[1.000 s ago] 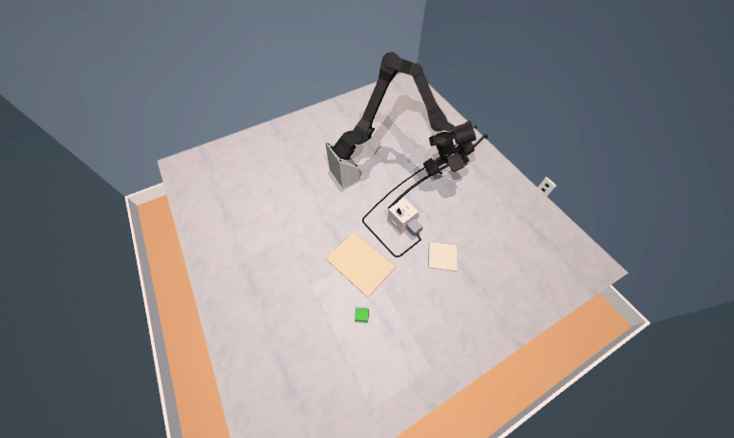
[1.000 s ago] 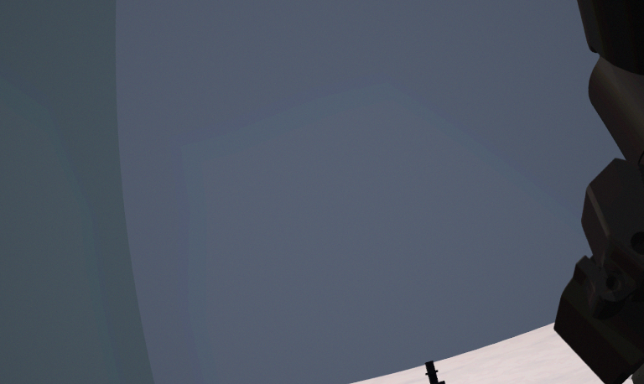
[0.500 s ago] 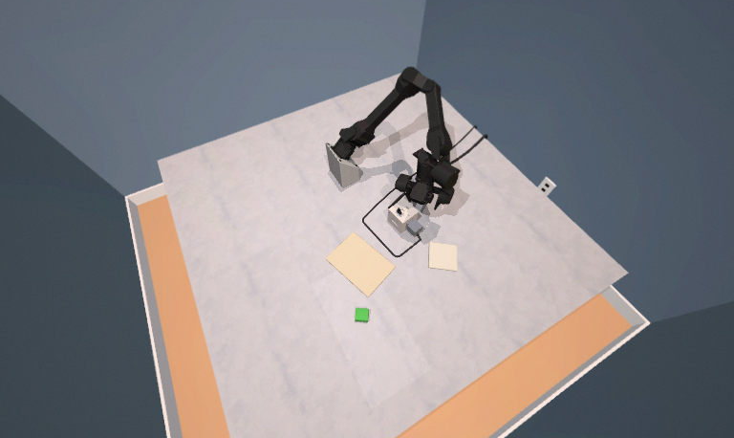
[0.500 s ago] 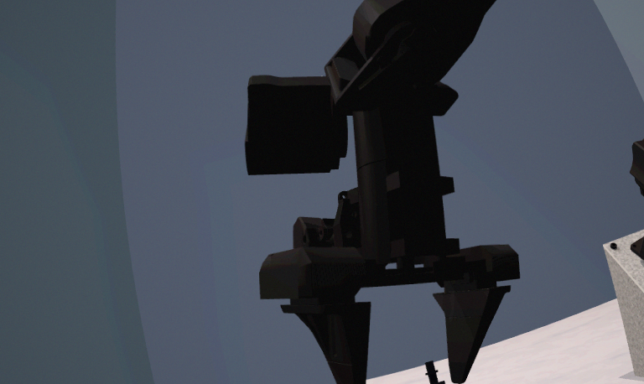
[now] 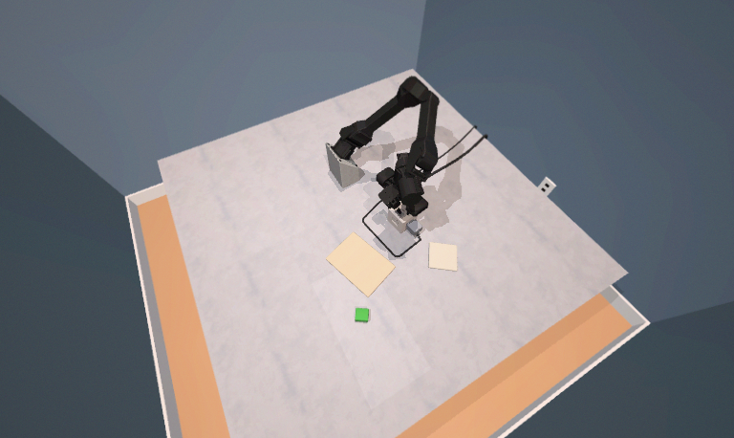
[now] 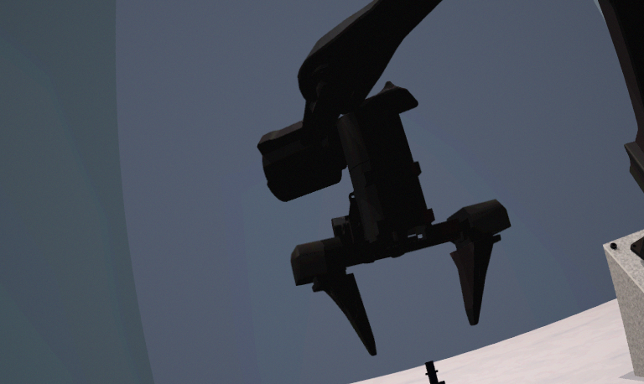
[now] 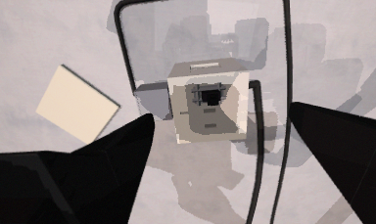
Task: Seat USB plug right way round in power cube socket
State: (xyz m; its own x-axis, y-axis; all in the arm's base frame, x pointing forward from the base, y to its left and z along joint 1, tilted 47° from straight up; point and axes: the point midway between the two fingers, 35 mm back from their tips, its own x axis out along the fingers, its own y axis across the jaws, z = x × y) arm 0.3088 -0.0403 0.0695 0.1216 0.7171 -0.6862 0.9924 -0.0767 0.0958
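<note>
Right now my gripper tip is 4 cm above the USB plug. Also, from my gripper tip: tan sheet 4 cm ahead, 20 cm to the right, 13 cm below; green block 19 cm ahead, 30 cm to the right, 12 cm below.
</note>
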